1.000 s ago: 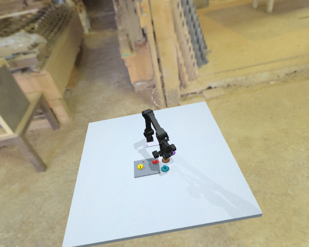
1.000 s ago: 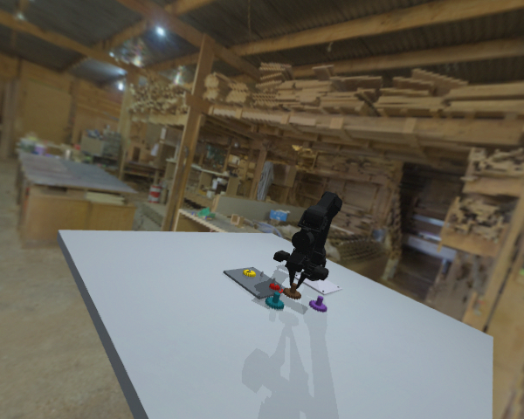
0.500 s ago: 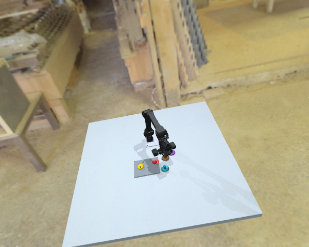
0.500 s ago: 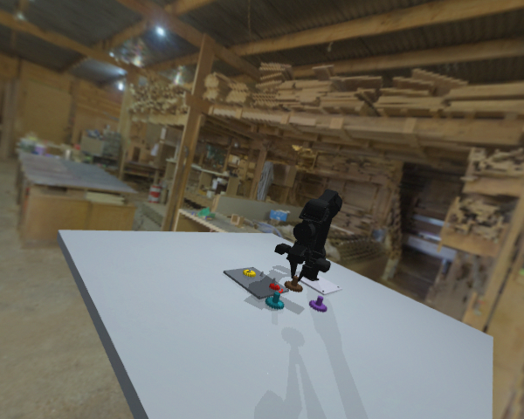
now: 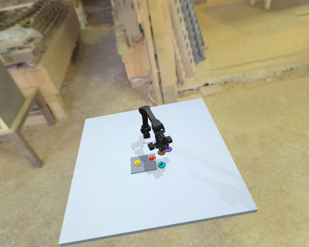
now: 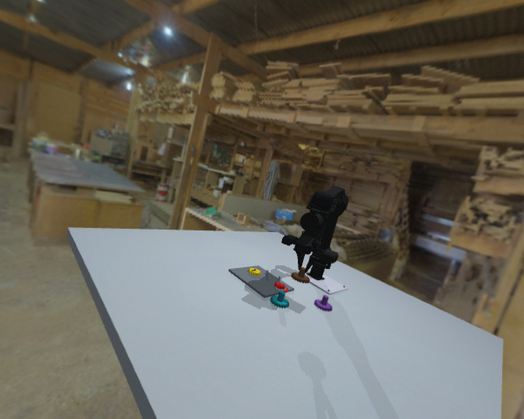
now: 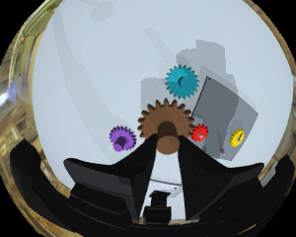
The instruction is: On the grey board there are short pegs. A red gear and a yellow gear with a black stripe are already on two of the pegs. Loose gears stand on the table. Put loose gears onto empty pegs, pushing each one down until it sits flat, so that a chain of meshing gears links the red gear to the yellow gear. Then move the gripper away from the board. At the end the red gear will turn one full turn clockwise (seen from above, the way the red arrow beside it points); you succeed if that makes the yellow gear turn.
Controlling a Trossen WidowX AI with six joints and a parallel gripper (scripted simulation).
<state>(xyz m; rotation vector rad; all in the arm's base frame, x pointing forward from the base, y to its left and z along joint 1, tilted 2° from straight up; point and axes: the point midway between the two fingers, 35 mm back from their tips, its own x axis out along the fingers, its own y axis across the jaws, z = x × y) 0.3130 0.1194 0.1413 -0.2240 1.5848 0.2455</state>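
Now: gripper tip 20 mm past the red gear, 90 mm to the left of it and 100 mm above it. The rest, counted from my gripper tip: red arrow (30 mm behind, 70 mm to the right, 110 mm below); brown gear (10 mm below); teal gear (50 mm ahead, 20 mm to the right, 100 mm below).
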